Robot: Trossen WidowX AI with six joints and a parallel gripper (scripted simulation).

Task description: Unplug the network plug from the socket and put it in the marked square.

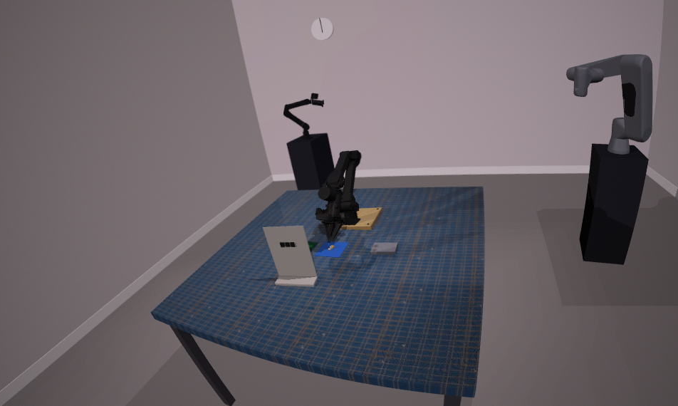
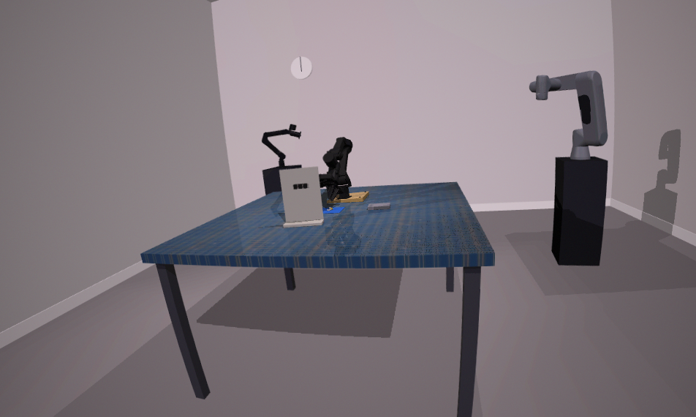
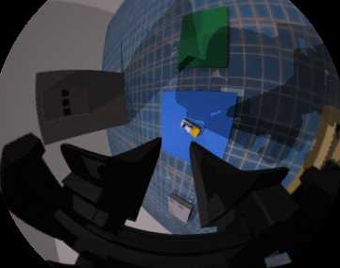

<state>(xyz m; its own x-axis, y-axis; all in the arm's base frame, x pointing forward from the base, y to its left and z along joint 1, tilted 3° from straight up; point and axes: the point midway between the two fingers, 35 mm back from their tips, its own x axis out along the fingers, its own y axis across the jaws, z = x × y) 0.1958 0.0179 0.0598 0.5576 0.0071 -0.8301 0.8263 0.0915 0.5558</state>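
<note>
The network plug lies 40 mm below my gripper tip, 10 mm to the right of it and 10 mm ahead of it. Round my gripper tip: blue marked square (50 mm below, 10 mm ahead); green patch (150 mm to the right, 50 mm below, 20 mm ahead); grey block (240 mm to the left, 40 mm below, 40 mm behind).
</note>
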